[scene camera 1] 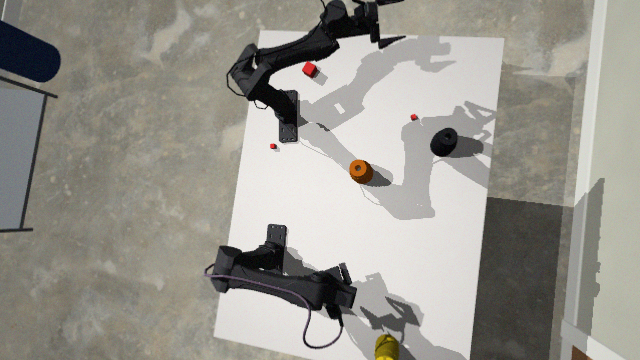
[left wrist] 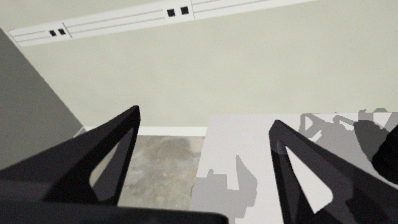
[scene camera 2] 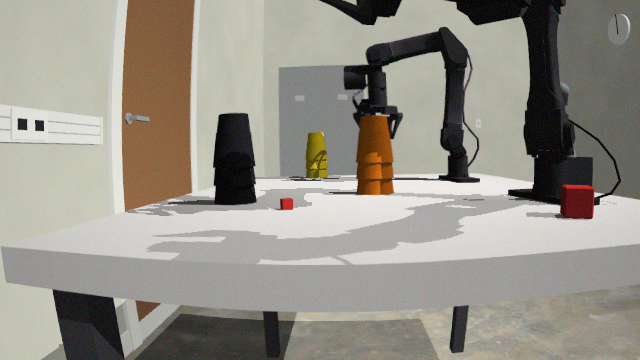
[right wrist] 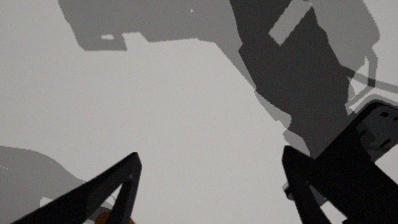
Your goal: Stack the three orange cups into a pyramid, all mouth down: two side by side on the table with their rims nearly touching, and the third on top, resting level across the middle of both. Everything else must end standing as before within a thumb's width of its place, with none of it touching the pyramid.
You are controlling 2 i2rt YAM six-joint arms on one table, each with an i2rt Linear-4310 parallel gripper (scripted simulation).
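The left wrist view shows the left gripper point(left wrist: 207, 119), while the red cube point(scene camera 2: 577, 201) is out of frame in the left wrist view. The right wrist view shows the right gripper point(right wrist: 209, 155), and there too, in the right wrist view, the cube is out of frame.
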